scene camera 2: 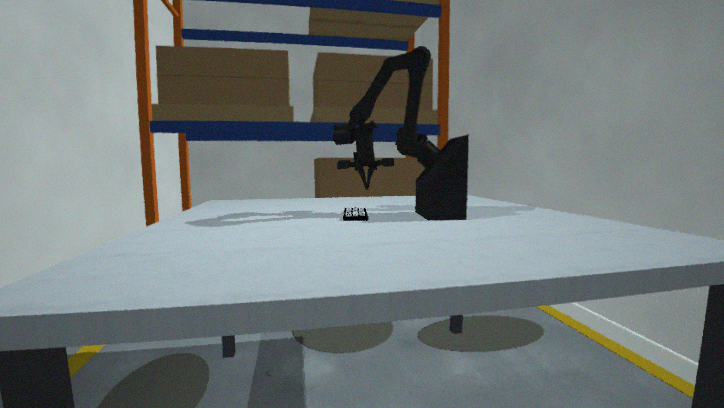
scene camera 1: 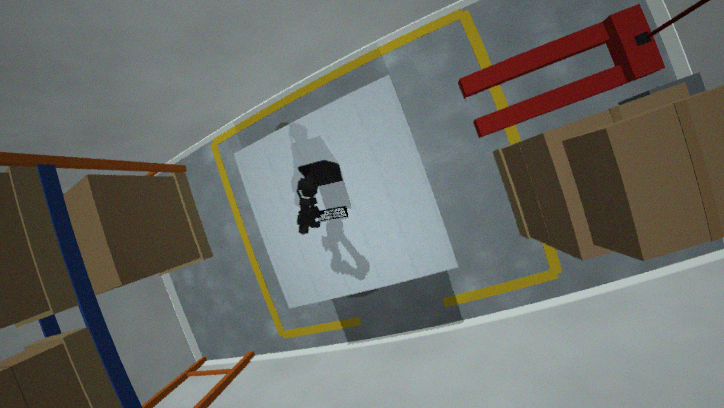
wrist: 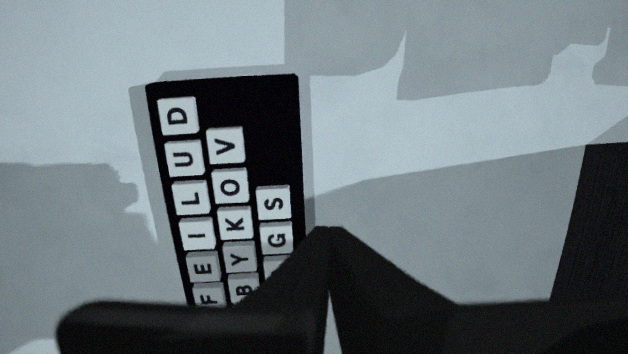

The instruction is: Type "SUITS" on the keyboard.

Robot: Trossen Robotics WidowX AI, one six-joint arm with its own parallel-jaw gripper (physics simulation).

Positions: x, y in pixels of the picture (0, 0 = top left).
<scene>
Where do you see a black keyboard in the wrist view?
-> At 267, 107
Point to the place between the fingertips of my gripper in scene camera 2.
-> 367, 189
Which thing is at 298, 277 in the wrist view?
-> My gripper.
</scene>
